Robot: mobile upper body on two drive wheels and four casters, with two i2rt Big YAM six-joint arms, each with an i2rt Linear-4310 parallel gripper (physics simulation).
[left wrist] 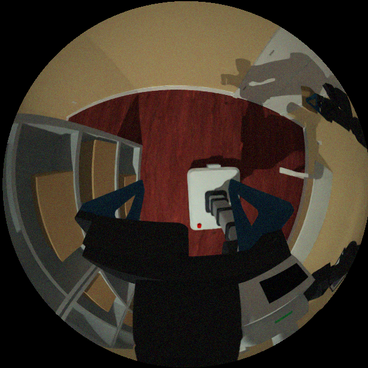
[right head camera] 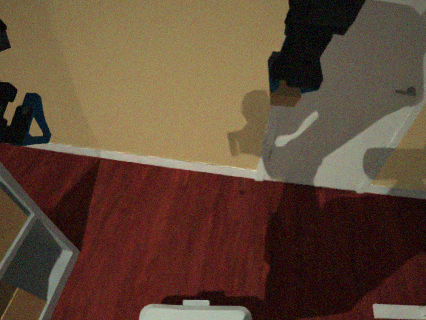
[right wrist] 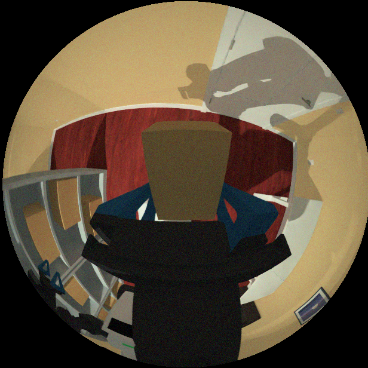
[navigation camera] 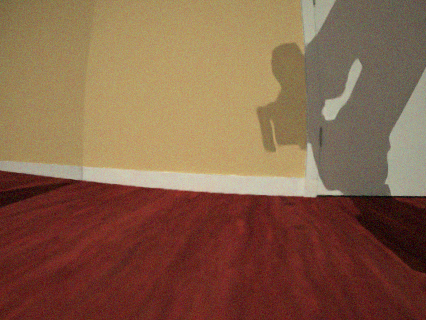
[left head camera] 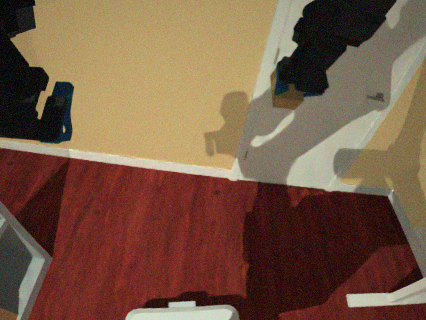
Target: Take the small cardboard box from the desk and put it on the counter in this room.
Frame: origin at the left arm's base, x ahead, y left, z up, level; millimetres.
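Seen in the pictures: left gripper, fingertip midpoint: (right head camera: 23,136) (left head camera: 36,133); right gripper, fingertip midpoint: (right head camera: 284,91) (left head camera: 286,94).
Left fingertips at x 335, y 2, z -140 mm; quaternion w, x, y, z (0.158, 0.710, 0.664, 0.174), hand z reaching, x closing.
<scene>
Pixels of each thing's top centre, then the offset from my left fingertips to it. "spot": a spot on its surface instead.
- small cardboard box, middle of its top: (right head camera: 287,67) (left head camera: 291,72) dy -455, dx +271, dz -23 mm
- grey shelf unit, surface spot: (left head camera: 37,250) spot: dy +558, dx +280, dz -1082 mm
The small cardboard box (left head camera: 287,101) (right head camera: 285,96) (left wrist: 306,93) (right wrist: 187,165) is held in the air by my right gripper (left head camera: 298,92) (right head camera: 291,86) (right wrist: 185,183), which is shut on it. In the right wrist view the box stands upright between the blue fingers and hides part of the floor behind it. My left gripper (left wrist: 186,184) is open and empty, with its blue fingers wide apart; part of it also shows at the left edge of both head views. The desk and the counter cannot be made out for certain in any view.
A grey shelf unit (left head camera: 37,250) (right head camera: 67,246) (right wrist: 55,175) with large cardboard boxes stands at the left. A tan wall (left head camera: 150,75) (navigation camera: 190,90) and a white door (navigation camera: 410,160) are ahead. A white bar (left head camera: 385,299) (left wrist: 292,172) lies low at the right. A pale surface (left wrist: 317,210) is at the far right.
</scene>
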